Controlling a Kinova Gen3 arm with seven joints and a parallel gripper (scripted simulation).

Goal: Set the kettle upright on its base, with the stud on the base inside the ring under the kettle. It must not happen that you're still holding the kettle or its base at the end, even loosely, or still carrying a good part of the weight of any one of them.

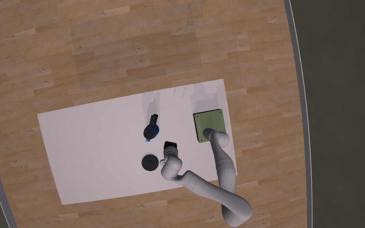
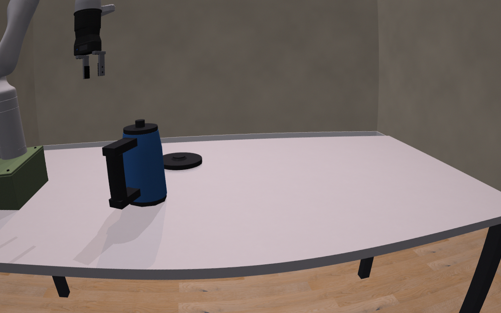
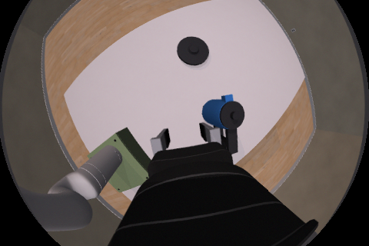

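My gripper is now 230 mm above the blue kettle, 150 mm short of it and 90 mm to the left of it. Round my hand: round black base (310 mm below, 240 mm to the left, 180 mm ahead).
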